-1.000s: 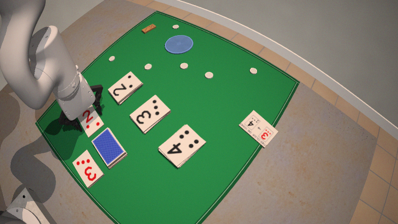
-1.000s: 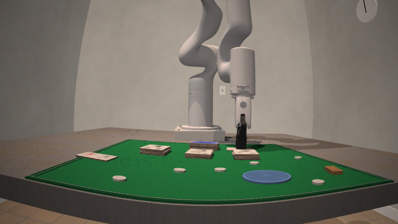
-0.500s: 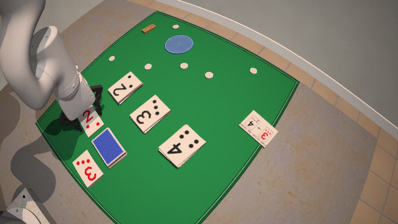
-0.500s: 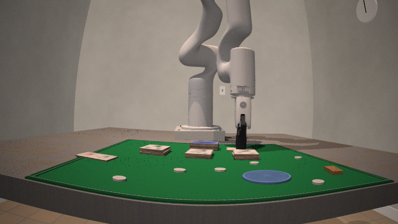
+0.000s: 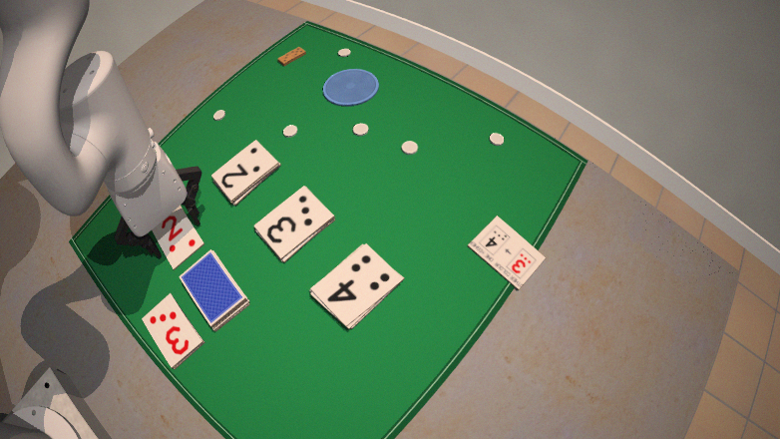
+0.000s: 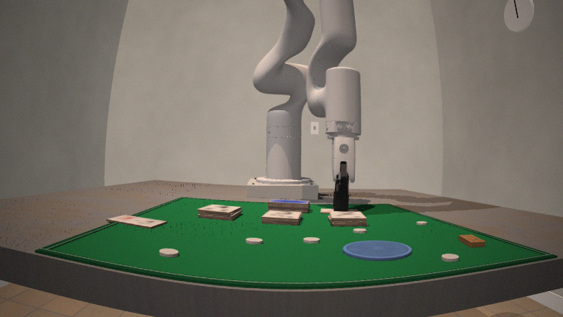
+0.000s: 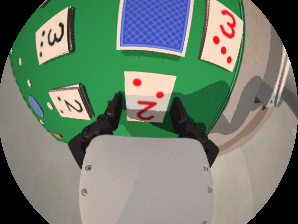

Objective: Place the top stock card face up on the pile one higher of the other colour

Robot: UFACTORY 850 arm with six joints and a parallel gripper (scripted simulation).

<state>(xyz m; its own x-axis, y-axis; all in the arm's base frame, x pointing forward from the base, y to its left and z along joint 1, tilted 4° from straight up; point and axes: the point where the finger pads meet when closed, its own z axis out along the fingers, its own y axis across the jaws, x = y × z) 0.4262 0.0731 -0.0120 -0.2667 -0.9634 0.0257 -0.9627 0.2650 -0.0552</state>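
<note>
The card lies 2 cm below my hand. Also, from my hand: green card cloth (15 cm ahead, 13 cm to the right, 3 cm below).
</note>
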